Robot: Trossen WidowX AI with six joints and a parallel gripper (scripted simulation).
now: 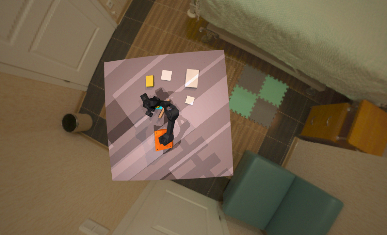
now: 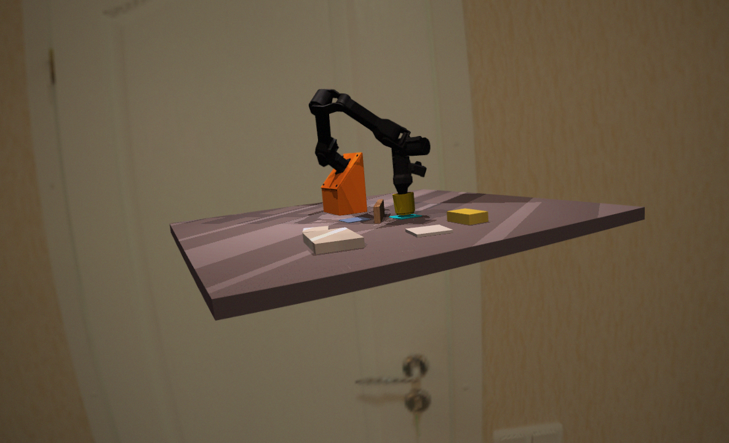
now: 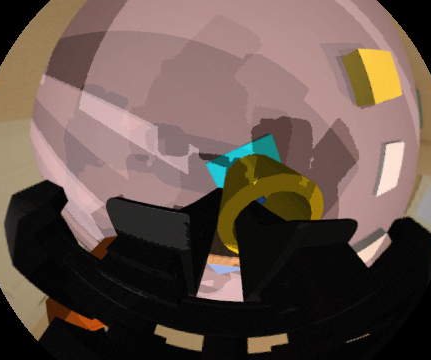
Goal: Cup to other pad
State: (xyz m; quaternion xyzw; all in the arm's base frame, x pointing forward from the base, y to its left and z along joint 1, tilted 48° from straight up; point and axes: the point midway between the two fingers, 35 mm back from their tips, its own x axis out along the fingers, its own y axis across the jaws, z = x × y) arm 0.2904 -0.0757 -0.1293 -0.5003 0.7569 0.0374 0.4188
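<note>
Right now the cyan pad is 5 cm below my gripper tip, 2 cm to the right of it and 2 cm ahead of it. Round my gripper tip: wooden block: 8 cm to the right, 3 cm below, 3 cm behind; light blue pad: 15 cm to the right, 9 cm behind, 5 cm below; yellow cup: 2 cm to the right, 2 cm ahead.
</note>
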